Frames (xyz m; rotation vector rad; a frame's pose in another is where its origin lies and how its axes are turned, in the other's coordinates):
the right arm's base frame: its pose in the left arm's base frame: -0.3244 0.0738 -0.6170 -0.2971 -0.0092 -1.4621
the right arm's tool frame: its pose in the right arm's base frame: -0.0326 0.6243 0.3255 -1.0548 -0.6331 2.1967
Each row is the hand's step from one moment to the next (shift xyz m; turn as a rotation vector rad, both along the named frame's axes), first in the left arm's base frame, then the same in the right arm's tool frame.
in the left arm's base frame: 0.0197 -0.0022 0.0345 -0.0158 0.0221 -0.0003
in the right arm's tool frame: -0.0153 -0.0354 0.0099 0.0012 0.0160 0.0219
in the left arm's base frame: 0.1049 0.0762 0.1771 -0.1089 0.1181 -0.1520
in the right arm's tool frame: -0.0387 -0.1738 0.1284 0.1023 0.1878 0.0565
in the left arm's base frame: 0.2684 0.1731 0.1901 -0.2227 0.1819 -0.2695
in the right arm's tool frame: 0.0818 -0.3044 0.1969 0.1535 0.3541 0.0798
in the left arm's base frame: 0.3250 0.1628 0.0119 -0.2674 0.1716 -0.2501
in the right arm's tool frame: 0.2368 -0.2558 0.1037 0.1109 0.3794 0.0853
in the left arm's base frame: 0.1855 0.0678 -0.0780 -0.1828 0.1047 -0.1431
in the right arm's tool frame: 0.1856 -0.1031 0.0006 0.0502 0.2426 0.0589
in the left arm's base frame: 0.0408 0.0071 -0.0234 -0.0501 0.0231 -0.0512
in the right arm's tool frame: 0.0420 -0.0203 -0.0095 0.0200 0.0723 0.0061
